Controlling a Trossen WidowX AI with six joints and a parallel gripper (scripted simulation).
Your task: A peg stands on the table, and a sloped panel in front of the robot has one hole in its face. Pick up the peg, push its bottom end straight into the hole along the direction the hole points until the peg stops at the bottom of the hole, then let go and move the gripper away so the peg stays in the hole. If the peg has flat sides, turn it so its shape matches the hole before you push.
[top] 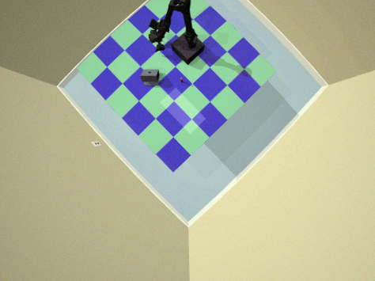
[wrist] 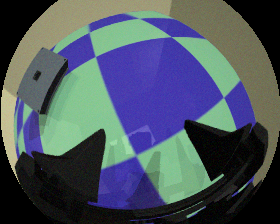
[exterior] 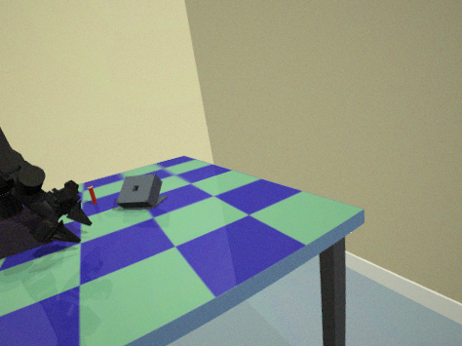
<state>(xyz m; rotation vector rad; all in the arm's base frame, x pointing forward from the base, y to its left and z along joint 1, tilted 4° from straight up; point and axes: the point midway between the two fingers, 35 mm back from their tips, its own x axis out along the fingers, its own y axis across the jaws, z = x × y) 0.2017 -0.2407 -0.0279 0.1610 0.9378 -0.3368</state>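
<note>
The red peg lies 3 cm ahead of my gripper tip, 38 cm to the left of it and 2 cm above it. The rest, counted from my gripper tip: grey sloped panel: 19 cm ahead, 17 cm to the left, 2 cm above.
</note>
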